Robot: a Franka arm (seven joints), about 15 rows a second.
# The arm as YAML. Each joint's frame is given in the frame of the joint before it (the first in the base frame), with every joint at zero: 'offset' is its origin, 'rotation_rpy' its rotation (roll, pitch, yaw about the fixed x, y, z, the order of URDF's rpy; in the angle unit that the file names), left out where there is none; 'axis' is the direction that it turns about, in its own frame. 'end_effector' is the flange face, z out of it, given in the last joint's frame.
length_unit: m
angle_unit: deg
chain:
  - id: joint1
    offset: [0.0, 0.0, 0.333]
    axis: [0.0, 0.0, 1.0]
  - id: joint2
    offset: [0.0, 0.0, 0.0]
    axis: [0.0, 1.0, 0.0]
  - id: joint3
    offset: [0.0, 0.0, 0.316]
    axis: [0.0, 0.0, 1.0]
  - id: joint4
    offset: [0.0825, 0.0, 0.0]
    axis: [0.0, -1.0, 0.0]
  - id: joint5
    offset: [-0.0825, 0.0, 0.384]
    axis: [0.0, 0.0, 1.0]
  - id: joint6
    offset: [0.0, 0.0, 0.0]
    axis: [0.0, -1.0, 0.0]
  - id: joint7
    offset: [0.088, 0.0, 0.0]
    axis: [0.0, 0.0, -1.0]
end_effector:
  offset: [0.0, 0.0, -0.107]
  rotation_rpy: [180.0, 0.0, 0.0]
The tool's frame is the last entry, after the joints.
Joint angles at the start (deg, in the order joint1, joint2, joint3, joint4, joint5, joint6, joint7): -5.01 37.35 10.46 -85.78 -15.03 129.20 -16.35
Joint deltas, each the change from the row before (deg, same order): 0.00 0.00 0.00 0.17 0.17 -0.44 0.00; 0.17 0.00 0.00 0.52 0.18 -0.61 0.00; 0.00 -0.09 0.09 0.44 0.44 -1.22 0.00; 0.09 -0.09 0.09 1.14 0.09 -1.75 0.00; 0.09 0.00 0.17 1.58 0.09 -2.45 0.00; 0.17 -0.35 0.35 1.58 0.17 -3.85 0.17; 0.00 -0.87 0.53 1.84 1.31 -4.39 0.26; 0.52 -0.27 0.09 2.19 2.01 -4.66 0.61
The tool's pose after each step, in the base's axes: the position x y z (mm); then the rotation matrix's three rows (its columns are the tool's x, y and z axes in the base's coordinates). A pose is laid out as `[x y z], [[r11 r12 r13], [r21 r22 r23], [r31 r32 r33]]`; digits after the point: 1 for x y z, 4 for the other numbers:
[722.5 38.2 302.9], [[0.8782 0.4608 0.1282], [0.4726 -0.8772 -0.0844], [0.0736 0.1347 -0.9882]]
[723.5 39.7 306.1], [[0.8787 0.4602 0.1264], [0.4717 -0.8778 -0.0834], [0.0726 0.1329 -0.9885]]
[723.2 40.0 308.8], [[0.8823 0.4567 0.1137], [0.4664 -0.8809 -0.0804], [0.0635 0.1240 -0.9902]]
[724.8 40.5 316.3], [[0.8844 0.4549 0.1049], [0.4636 -0.8821 -0.0831], [0.0547 0.1221 -0.9910]]
[726.5 41.2 325.3], [[0.8870 0.4528 0.0902], [0.4599 -0.8837 -0.0865], [0.0406 0.1182 -0.9922]]
[725.3 44.0 336.8], [[0.8908 0.4507 0.0578], [0.4543 -0.8861 -0.0913], [0.0100 0.1076 -0.9941]]
[723.1 47.3 356.3], [[0.8986 0.4380 0.0262], [0.4387 -0.8952 -0.0782], [-0.0108 0.0818 -0.9966]]
[720.5 53.5 370.5], [[0.9077 0.4192 -0.0166], [0.4178 -0.9068 -0.0560], [-0.0385 0.0439 -0.9983]]

